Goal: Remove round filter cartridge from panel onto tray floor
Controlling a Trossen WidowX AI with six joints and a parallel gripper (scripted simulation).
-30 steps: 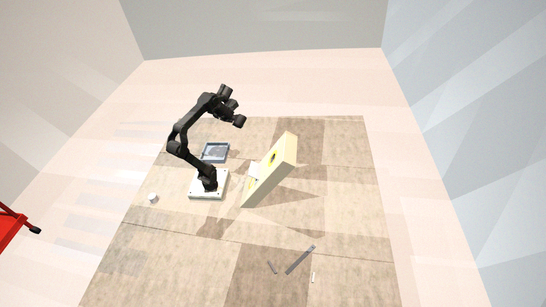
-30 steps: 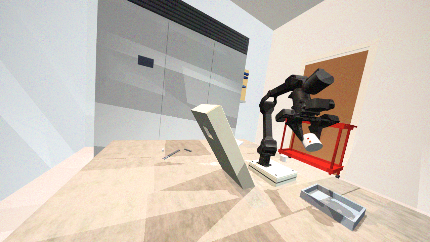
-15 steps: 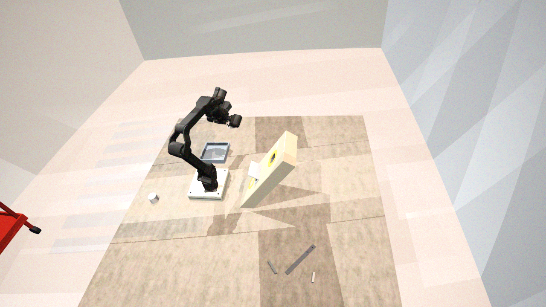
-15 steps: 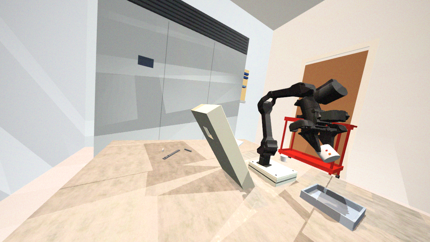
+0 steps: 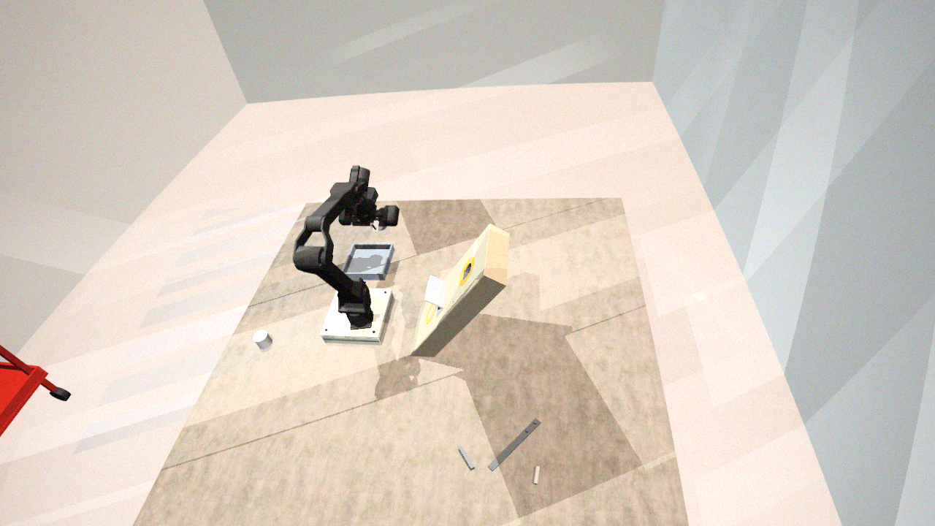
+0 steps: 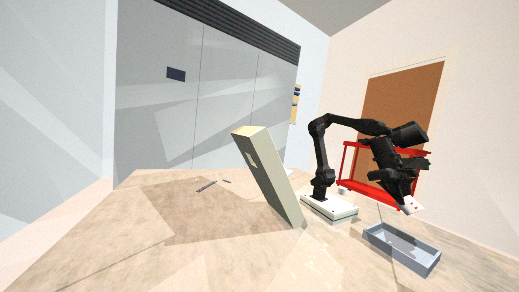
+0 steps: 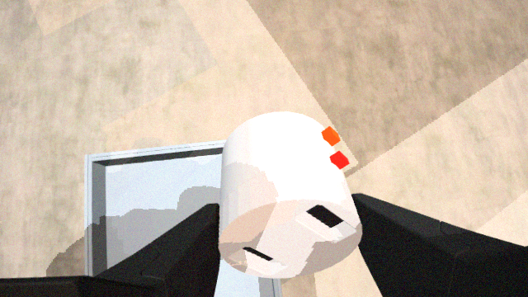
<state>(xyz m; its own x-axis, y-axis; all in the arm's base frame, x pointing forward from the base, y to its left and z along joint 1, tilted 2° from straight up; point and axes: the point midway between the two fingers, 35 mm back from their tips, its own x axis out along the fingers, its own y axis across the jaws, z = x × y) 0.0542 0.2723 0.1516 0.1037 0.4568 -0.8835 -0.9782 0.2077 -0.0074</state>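
Now: the blue-grey tray 7 cm behind my gripper tip and 16 cm below it. The rest, counted from my gripper tip: round filter cartridge right at my gripper tip; then cream service panel 25 cm ahead, 33 cm to the right.
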